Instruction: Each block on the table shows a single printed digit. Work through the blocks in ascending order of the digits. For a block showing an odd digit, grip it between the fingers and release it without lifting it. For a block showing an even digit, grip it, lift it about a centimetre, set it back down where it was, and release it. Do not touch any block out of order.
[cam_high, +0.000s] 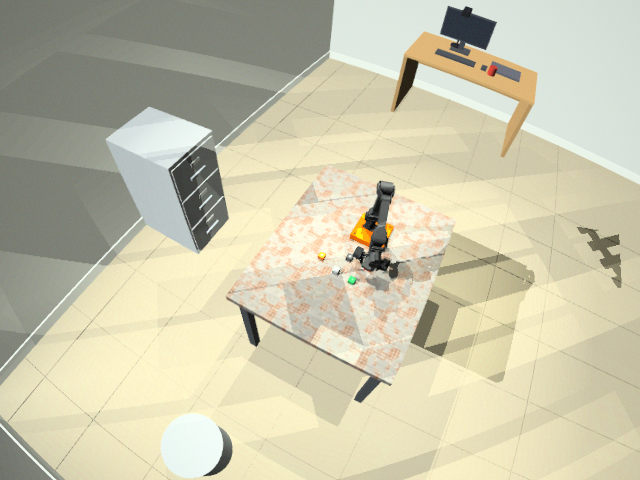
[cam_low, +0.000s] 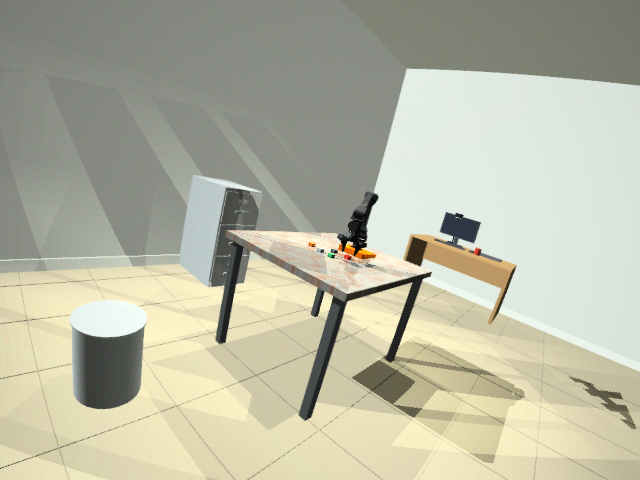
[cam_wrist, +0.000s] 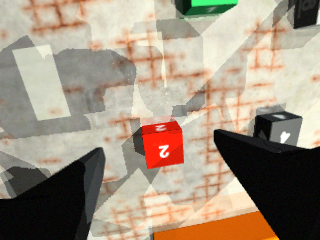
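My gripper tip is 10 mm past the red block, 10 mm to the left of it and 20 mm above it. Also, from my gripper tip: green block 110 mm ahead, 30 mm to the right, 20 mm below; then orange block 90 mm ahead, 240 mm to the right, 20 mm below; then black block 120 mm to the right, 20 mm below.
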